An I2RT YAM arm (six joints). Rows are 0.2 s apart.
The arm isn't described. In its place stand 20 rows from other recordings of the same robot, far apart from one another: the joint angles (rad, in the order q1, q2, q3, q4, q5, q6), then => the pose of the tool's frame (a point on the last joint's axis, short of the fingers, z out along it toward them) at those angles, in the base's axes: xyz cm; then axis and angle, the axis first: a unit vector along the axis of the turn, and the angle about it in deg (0 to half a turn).
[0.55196, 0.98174, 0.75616, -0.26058, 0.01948, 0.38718] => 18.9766, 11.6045, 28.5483, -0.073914, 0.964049, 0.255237, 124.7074
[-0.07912, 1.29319, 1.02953, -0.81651, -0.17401, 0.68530] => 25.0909, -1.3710, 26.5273, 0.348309, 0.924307, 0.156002, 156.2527
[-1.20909, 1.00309, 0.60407, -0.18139, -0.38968, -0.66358] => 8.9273, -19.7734, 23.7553, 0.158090, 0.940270, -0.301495, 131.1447
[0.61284, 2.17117, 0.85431, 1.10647, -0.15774, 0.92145] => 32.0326, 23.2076, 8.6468, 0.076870, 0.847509, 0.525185, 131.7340
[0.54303, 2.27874, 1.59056, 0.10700, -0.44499, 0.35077] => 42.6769, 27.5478, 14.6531, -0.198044, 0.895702, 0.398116, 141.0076
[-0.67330, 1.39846, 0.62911, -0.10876, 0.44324, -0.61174] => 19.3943, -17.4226, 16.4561, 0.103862, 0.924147, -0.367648, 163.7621
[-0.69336, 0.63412, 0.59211, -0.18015, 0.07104, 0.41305] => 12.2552, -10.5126, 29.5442, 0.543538, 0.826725, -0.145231, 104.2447
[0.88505, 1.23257, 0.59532, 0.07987, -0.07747, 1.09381] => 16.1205, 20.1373, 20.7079, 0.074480, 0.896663, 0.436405, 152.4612
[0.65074, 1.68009, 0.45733, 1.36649, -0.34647, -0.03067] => 22.7494, 18.8402, 18.1474, -0.458355, 0.764383, 0.453464, 95.1210
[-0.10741, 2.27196, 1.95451, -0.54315, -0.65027, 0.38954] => 50.7895, -3.3086, 21.8155, 0.115614, 0.926695, 0.357588, 146.9918
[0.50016, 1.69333, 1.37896, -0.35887, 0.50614, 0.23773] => 34.7002, 16.9972, 29.1269, -0.007301, 0.997734, -0.066882, 123.5243
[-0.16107, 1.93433, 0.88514, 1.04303, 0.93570, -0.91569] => 37.3533, -8.9725, 17.7139, 0.067243, 0.761588, -0.644563, 135.8076
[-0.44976, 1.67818, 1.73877, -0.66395, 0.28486, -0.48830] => 33.6309, -17.3465, 38.9332, 0.052517, 0.938109, -0.342335, 138.5545
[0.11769, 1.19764, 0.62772, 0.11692, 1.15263, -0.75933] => 24.4087, -0.3899, 23.8943, -0.041852, 0.797342, -0.602075, 147.9301
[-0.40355, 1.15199, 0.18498, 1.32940, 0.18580, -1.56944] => 18.4148, -8.5779, 22.5706, -0.271261, 0.563288, -0.780464, 131.8364
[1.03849, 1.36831, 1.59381, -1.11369, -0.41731, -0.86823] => 11.9269, 23.0918, 40.2698, -0.832746, 0.501857, 0.233826, 143.9210
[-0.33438, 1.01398, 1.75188, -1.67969, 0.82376, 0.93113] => 6.6198, -5.0650, 46.7438, 0.665937, 0.681399, -0.303682, 134.9780
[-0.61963, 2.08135, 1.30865, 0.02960, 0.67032, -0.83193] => 34.6458, -27.4312, 14.6829, 0.040059, 0.876895, -0.479011, 170.3431
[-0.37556, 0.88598, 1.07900, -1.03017, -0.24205, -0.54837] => 14.6995, -4.8783, 34.3228, -0.132449, 0.989237, -0.062187, 136.6996
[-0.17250, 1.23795, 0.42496, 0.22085, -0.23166, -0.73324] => 23.3772, -3.2433, 16.5657, -0.332886, 0.934362, -0.127098, 124.6503
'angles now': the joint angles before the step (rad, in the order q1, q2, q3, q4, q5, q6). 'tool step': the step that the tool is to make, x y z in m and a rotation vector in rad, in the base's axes. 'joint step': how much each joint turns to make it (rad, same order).
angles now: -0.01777 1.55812 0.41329 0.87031 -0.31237 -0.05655
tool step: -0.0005 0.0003 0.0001 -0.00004 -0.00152 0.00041
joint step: 0.00114 -0.00180 -0.00216 0.00194 0.00071 0.00019
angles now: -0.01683 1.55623 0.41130 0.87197 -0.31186 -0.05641
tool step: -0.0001 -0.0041 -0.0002 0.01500 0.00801 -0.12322
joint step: -0.00062 -0.00270 -0.00484 0.00616 0.11418 0.04868
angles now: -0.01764 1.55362 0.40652 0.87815 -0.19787 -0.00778
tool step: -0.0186 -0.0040 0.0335 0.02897 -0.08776 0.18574
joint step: -0.04763 -0.19416 -0.01772 -0.09642 -0.23458 -0.02224
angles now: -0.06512 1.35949 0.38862 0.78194 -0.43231 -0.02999
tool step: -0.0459 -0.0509 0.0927 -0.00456 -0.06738 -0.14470
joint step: -0.26515 -0.41998 0.16212 -0.52061 -0.12021 -0.01169
